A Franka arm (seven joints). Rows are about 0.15 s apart.
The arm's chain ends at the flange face. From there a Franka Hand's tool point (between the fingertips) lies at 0.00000 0.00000 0.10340 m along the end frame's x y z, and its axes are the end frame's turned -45 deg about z.
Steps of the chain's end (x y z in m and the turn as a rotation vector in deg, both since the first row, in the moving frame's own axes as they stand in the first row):
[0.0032 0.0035 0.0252 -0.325 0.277 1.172]
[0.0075 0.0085 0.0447 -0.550 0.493 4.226]
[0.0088 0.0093 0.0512 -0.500 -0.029 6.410]
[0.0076 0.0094 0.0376 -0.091 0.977 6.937]
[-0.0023 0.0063 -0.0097 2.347 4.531 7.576]
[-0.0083 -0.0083 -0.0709 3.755 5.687 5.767]
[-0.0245 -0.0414 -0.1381 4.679 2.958 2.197]
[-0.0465 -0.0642 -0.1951 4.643 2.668 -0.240]
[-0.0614 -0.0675 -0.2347 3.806 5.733 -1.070]
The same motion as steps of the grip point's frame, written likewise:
[-0.0003 0.0055 0.0252 -0.426 -0.034 1.172]
[-0.0008 0.0126 0.0447 -0.738 -0.040 4.226]
[-0.0011 0.0134 0.0512 -0.333 -0.374 6.410]
[-0.0002 0.0134 0.0376 -0.755 0.626 6.937]
[0.0025 0.0062 -0.0101 -1.544 4.863 7.576]
[0.0119 -0.0087 -0.0716 -1.366 6.677 5.767]
[0.0217 -0.0486 -0.1386 1.217 5.400 2.197]
[0.0218 -0.0808 -0.1956 1.397 5.170 -0.240]
[0.0165 -0.0888 -0.2354 -1.363 6.745 -1.070]

